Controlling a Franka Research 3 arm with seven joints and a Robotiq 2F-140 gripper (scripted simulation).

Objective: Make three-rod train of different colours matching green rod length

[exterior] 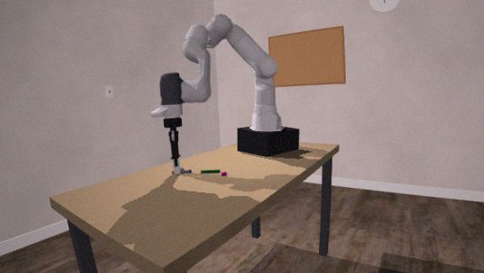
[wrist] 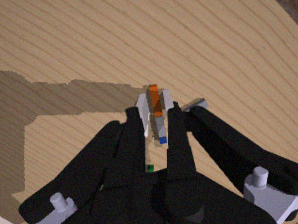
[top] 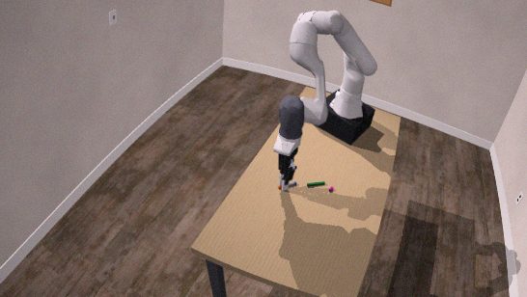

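The orange rod is 3 cm below my hand. Round my hand: magenta rod (20 cm to the left, 6 cm behind, 3 cm below); then green rod (13 cm to the left, 7 cm behind, 3 cm below); then blue rod (4 cm to the left, 4 cm behind, 3 cm below).
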